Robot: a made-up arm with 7 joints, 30 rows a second.
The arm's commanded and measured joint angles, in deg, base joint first. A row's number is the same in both.
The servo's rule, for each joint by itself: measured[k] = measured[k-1] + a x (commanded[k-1-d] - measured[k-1]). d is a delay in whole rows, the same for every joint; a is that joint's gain. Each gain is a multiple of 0.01, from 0.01 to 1. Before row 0 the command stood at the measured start. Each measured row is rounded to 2 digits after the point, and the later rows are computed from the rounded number. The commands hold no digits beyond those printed.
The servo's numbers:
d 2
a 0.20 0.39 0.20 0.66 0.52 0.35 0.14
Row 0, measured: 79.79, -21.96, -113.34, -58.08, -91.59, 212.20, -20.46
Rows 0 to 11, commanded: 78.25, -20.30, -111.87, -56.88, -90.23, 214.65, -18.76; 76.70, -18.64, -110.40, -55.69, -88.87, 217.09, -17.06; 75.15, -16.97, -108.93, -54.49, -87.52, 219.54, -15.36; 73.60, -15.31, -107.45, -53.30, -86.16, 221.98, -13.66; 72.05, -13.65, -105.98, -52.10, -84.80, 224.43, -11.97; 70.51, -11.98, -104.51, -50.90, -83.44, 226.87, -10.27; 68.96, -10.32, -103.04, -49.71, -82.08, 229.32, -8.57; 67.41, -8.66, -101.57, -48.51, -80.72, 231.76, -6.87; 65.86, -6.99, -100.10, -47.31, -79.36, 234.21, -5.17; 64.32, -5.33, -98.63, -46.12, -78.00, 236.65, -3.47; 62.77, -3.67, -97.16, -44.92, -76.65, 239.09, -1.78; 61.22, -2.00, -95.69, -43.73, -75.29, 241.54, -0.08
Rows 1 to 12, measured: 79.79, -21.96, -113.34, -58.08, -91.59, 212.20, -20.46; 79.79, -21.96, -113.34, -58.08, -91.59, 212.20, -20.46; 79.48, -21.31, -113.05, -57.29, -90.88, 213.06, -20.22; 78.92, -20.27, -112.52, -56.23, -89.83, 214.47, -19.78; 78.17, -18.98, -111.80, -55.08, -88.63, 216.24, -19.16; 77.26, -17.55, -110.93, -53.91, -87.35, 218.25, -18.39; 76.22, -16.03, -109.94, -52.72, -86.02, 220.41, -17.49; 75.08, -14.45, -108.85, -51.52, -84.68, 222.67, -16.48; 73.86, -12.84, -107.69, -50.33, -83.33, 225.00, -15.37; 72.57, -11.21, -106.47, -49.13, -81.97, 227.37, -14.18; 71.23, -9.56, -105.20, -47.93, -80.61, 229.76, -12.92; 69.85, -7.91, -103.89, -46.74, -79.25, 232.17, -11.60
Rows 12 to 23, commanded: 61.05, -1.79, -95.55, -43.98, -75.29, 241.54, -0.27; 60.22, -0.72, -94.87, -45.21, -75.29, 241.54, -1.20; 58.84, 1.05, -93.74, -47.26, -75.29, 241.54, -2.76; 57.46, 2.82, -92.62, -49.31, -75.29, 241.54, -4.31; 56.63, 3.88, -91.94, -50.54, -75.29, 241.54, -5.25; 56.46, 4.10, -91.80, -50.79, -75.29, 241.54, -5.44; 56.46, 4.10, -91.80, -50.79, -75.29, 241.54, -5.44; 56.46, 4.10, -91.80, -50.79, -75.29, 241.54, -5.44; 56.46, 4.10, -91.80, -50.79, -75.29, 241.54, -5.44; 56.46, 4.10, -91.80, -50.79, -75.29, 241.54, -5.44; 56.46, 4.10, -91.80, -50.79, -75.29, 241.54, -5.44; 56.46, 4.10, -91.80, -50.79, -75.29, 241.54, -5.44
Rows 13 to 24, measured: 68.43, -6.26, -102.54, -45.54, -77.90, 234.59, -10.23; 66.99, -4.60, -101.17, -44.35, -76.54, 237.02, -8.81; 65.80, -3.50, -100.05, -44.11, -75.89, 238.60, -7.61; 64.68, -2.42, -99.01, -44.84, -75.58, 239.63, -6.71; 63.51, -1.07, -97.96, -46.44, -75.43, 240.30, -6.16; 62.30, 0.45, -96.89, -48.33, -75.36, 240.73, -5.90; 61.17, 1.79, -95.90, -49.79, -75.32, 241.01, -5.81; 60.23, 2.69, -95.08, -50.45, -75.30, 241.20, -5.76; 59.48, 3.24, -94.42, -50.67, -75.29, 241.32, -5.72; 58.88, 3.58, -93.90, -50.75, -75.29, 241.40, -5.68; 58.40, 3.78, -93.48, -50.78, -75.29, 241.45, -5.65; 58.01, 3.90, -93.14, -50.79, -75.29, 241.48, -5.62
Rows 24 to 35, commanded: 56.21, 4.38, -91.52, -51.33, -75.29, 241.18, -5.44; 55.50, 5.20, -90.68, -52.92, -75.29, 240.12, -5.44; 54.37, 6.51, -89.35, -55.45, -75.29, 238.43, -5.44; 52.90, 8.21, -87.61, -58.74, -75.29, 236.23, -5.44; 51.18, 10.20, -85.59, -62.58, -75.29, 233.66, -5.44; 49.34, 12.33, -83.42, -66.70, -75.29, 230.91, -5.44; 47.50, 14.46, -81.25, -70.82, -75.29, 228.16, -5.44; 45.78, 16.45, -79.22, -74.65, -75.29, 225.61, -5.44; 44.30, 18.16, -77.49, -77.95, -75.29, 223.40, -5.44; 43.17, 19.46, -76.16, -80.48, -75.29, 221.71, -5.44; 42.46, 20.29, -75.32, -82.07, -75.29, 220.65, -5.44; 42.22, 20.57, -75.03, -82.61, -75.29, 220.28, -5.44
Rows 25 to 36, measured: 57.70, 3.98, -92.87, -50.79, -75.29, 241.50, -5.59; 57.45, 4.03, -92.66, -50.79, -75.29, 241.51, -5.57; 57.20, 4.17, -92.43, -51.15, -75.29, 241.39, -5.55; 56.86, 4.57, -92.08, -52.32, -75.29, 240.95, -5.53; 56.36, 5.33, -91.53, -54.39, -75.29, 240.07, -5.52; 55.67, 6.45, -90.75, -57.26, -75.29, 238.73, -5.51; 54.77, 7.91, -89.72, -60.77, -75.29, 236.96, -5.50; 53.68, 9.63, -88.46, -64.68, -75.29, 234.84, -5.49; 52.44, 11.51, -87.02, -68.73, -75.29, 232.50, -5.48; 51.11, 13.44, -85.46, -72.64, -75.29, 230.09, -5.47; 49.75, 15.28, -83.87, -76.14, -75.29, 227.75, -5.47; 48.43, 16.91, -82.33, -79.00, -75.29, 225.64, -5.47
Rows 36 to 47, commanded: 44.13, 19.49, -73.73, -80.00, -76.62, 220.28, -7.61; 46.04, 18.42, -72.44, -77.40, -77.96, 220.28, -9.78; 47.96, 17.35, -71.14, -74.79, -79.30, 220.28, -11.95; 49.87, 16.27, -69.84, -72.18, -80.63, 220.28, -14.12; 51.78, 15.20, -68.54, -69.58, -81.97, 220.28, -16.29; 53.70, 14.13, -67.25, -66.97, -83.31, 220.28, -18.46; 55.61, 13.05, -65.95, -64.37, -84.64, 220.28, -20.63; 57.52, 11.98, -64.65, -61.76, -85.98, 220.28, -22.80; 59.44, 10.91, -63.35, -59.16, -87.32, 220.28, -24.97; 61.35, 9.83, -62.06, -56.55, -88.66, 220.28, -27.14; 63.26, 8.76, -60.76, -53.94, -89.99, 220.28, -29.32; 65.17, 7.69, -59.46, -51.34, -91.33, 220.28, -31.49
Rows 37 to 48, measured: 47.24, 18.23, -80.93, -81.03, -75.29, 223.89, -5.47; 46.24, 19.14, -79.75, -82.07, -75.29, 222.63, -5.47; 45.82, 19.28, -78.55, -80.70, -75.98, 221.81, -5.77; 45.86, 18.94, -77.33, -78.52, -77.01, 221.27, -6.33; 46.28, 18.32, -76.09, -76.06, -78.20, 220.92, -7.12; 47.00, 17.52, -74.84, -73.50, -79.46, 220.70, -8.10; 47.96, 16.62, -73.58, -70.91, -80.77, 220.55, -9.25; 49.11, 15.65, -72.31, -68.31, -82.09, 220.46, -10.54; 50.41, 14.64, -71.04, -65.71, -83.42, 220.40, -11.95; 51.83, 13.60, -69.76, -63.10, -84.75, 220.36, -13.47; 53.35, 12.55, -68.48, -60.50, -86.09, 220.33, -15.08; 54.95, 11.49, -67.20, -57.89, -87.43, 220.31, -16.77
